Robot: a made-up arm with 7 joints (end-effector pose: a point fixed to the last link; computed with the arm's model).
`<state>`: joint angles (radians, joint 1 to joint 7).
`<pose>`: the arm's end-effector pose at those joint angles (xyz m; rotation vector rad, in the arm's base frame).
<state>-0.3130 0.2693 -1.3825 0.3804 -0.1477 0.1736 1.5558</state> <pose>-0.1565 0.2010 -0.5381 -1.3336 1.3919 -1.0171</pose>
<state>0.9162 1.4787 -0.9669 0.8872 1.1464 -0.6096 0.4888</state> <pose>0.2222 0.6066 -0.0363 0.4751 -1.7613 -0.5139</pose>
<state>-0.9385 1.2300 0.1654 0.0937 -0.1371 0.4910 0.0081</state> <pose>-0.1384 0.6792 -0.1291 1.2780 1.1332 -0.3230</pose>
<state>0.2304 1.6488 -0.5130 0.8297 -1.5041 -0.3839 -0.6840</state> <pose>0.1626 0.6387 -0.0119 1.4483 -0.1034 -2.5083</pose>
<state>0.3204 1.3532 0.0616 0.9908 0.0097 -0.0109 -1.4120</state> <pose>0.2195 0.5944 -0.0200 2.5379 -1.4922 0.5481</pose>
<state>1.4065 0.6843 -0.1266 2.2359 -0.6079 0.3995 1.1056</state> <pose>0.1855 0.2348 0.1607 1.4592 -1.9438 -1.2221</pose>
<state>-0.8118 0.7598 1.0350 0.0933 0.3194 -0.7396 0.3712</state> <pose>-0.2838 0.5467 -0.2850 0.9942 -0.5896 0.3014</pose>
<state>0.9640 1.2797 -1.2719 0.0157 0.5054 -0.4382 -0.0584</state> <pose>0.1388 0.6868 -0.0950 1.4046 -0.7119 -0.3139</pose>
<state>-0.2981 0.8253 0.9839 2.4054 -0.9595 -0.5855 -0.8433</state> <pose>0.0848 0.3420 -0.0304 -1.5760 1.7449 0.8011</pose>
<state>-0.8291 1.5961 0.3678 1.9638 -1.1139 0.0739 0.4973</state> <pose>0.2046 0.3752 -0.0954 1.2755 -0.1739 -2.4037</pose>
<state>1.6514 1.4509 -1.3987 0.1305 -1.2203 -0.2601 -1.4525</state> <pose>0.0985 0.7021 0.0134 2.6358 -0.5650 -1.4704</pose>
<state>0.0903 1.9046 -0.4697 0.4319 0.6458 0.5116 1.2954</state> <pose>0.0776 0.6743 0.1450 0.3374 -0.2028 0.1538</pose>
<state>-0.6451 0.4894 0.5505 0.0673 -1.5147 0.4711 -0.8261</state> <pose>-0.2908 0.4151 -0.4096 1.0842 0.7091 -1.5415</pose>
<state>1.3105 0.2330 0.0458 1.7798 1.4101 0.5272 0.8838</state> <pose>0.3234 0.2136 0.1586 1.8251 2.0680 1.4377</pose>
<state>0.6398 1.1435 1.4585 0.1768 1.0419 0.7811 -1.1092</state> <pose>0.1219 0.6745 -0.1558 -0.3495 -0.2935 2.1978</pose>
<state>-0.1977 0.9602 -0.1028 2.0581 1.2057 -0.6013 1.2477</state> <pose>0.1804 0.3046 -0.1823 -1.3595 -1.9302 -1.2791</pose>
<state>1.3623 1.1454 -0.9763 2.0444 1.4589 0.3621 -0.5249</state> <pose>0.2734 0.2662 0.0654 -0.1222 -1.7191 -0.3380</pose>
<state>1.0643 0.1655 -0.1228 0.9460 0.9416 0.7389 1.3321</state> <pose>0.5064 0.1923 -0.0582 -1.9019 -1.2193 -0.7264</pose>
